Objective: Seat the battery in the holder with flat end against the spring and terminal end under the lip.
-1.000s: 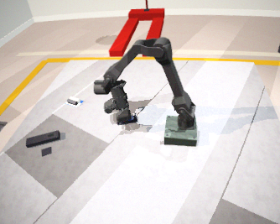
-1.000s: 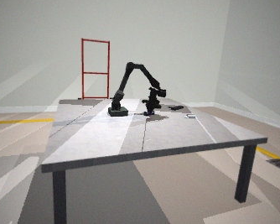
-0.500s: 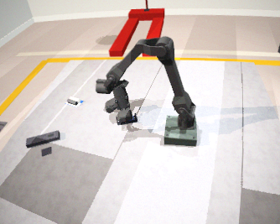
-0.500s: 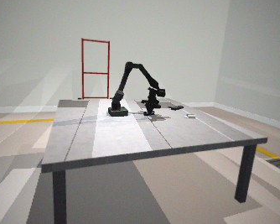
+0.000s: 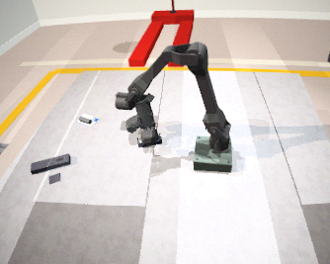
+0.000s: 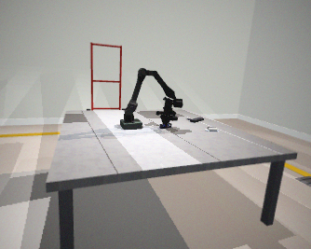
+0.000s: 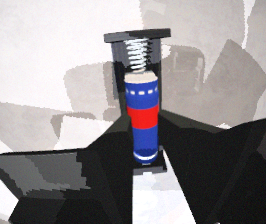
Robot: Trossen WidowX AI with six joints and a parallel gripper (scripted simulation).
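My gripper tip is 1 cm below the battery.
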